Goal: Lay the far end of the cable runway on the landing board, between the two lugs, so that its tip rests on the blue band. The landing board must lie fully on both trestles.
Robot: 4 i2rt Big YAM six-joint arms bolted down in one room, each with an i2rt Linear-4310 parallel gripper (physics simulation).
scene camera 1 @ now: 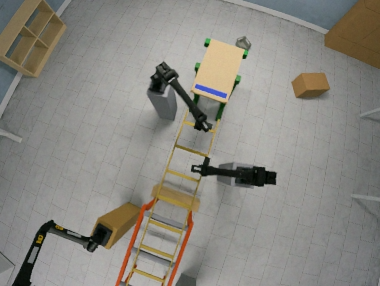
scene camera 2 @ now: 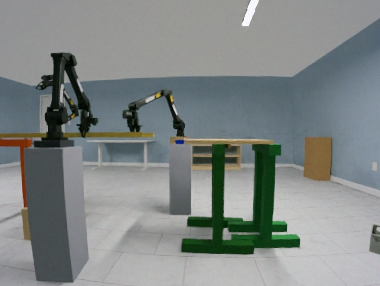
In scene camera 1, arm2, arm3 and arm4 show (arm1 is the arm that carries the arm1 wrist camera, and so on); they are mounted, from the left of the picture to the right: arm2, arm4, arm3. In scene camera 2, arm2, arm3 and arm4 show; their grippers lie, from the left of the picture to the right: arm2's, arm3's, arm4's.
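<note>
The yellow cable runway reaches toward the landing board. In scene camera 2 its tip stops short of the board, slightly above its level. The blue band is bare. The board lies across both green trestles. The lugs cannot be made out. Arm4's gripper is down at the far rung; its grip is unclear. Arm3's gripper is by the runway's right rail, finger state unclear. Arm2's gripper is away from it. Arm1's gripper does not show.
An orange stand is under the runway's near part, with a wooden beam beside its top. Grey pedestals flank the runway. A cardboard box, a shelf unit and a small grey object stand farther off.
</note>
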